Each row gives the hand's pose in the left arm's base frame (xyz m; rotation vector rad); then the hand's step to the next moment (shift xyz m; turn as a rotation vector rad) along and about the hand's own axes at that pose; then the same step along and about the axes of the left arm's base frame.
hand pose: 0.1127 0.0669 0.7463 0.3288 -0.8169 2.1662
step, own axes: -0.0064 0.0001 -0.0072 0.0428 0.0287 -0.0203
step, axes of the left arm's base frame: 0.0044 0.0009 -0.0085 -0.0492 0.0242 -0.0080
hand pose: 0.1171 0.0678 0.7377 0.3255 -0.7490 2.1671
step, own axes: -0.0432 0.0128 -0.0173 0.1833 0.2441 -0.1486
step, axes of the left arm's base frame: 0.0184 -0.0223 -0.0387 -0.3022 0.0803 -0.1323
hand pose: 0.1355 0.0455 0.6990 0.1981 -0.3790 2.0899
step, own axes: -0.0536 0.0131 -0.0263 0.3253 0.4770 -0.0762
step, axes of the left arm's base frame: 0.0170 -0.0403 -0.0427 -0.5757 0.0564 -0.0671
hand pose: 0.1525 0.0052 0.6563 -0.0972 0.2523 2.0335
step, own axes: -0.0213 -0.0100 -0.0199 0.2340 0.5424 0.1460
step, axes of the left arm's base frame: 0.0178 -0.0185 -0.0170 -0.5829 -0.0029 0.1746
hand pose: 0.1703 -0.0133 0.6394 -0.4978 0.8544 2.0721
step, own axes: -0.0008 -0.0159 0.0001 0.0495 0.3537 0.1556
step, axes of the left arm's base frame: 0.0133 0.0065 -0.0057 -0.3226 -0.0142 0.2179
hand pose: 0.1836 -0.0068 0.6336 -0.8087 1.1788 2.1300
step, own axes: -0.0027 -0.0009 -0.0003 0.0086 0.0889 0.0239
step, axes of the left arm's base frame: 0.0025 -0.0004 0.0014 -0.0751 -0.0176 0.0511
